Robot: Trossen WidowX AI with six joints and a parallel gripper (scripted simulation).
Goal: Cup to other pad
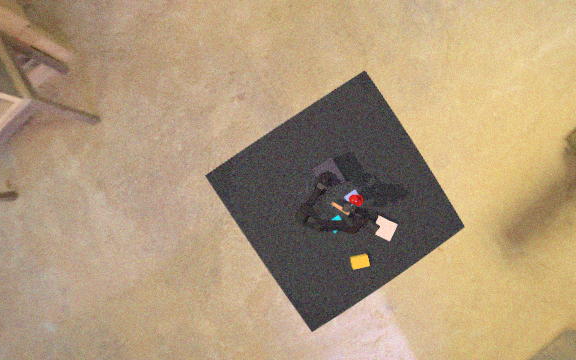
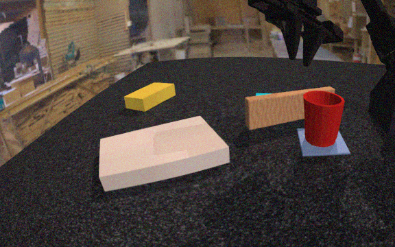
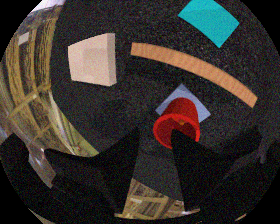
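Right now the red cup is 4 cm behind my gripper tip, 2 cm to the left of it and 8 cm below it. The rest, counted from my gripper tip: pale blue pad: 5 cm behind, 2 cm to the left, 13 cm below; cyan pad: 6 cm ahead, 15 cm to the right, 13 cm below; wooden block: 1 cm ahead, 6 cm to the right, 11 cm below.
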